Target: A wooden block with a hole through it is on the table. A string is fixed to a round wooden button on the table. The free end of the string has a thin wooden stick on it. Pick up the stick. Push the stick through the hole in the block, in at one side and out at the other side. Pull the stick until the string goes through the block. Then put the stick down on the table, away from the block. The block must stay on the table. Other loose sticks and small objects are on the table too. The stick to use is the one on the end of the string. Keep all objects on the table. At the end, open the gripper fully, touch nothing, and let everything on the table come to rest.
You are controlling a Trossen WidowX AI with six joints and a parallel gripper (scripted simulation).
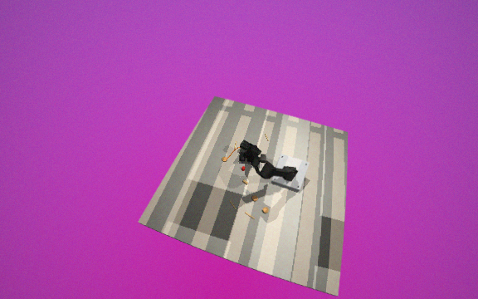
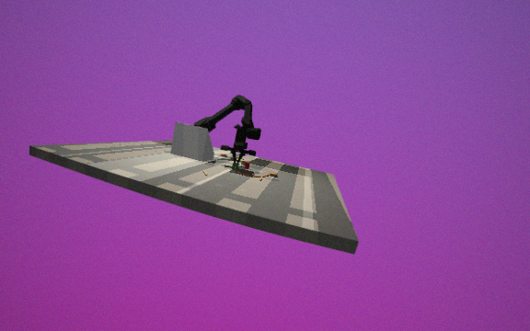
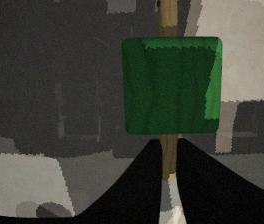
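Right now the green block is 3 cm to the right of my gripper tip and 1 cm above it. The rest, counted from my gripper tip: thin wooden stick: 1 cm ahead, 4 cm to the right, 1 cm above; then red object: 5 cm ahead, 7 cm to the left, 1 cm above; then round wooden button: 21 cm ahead, 2 cm to the left.
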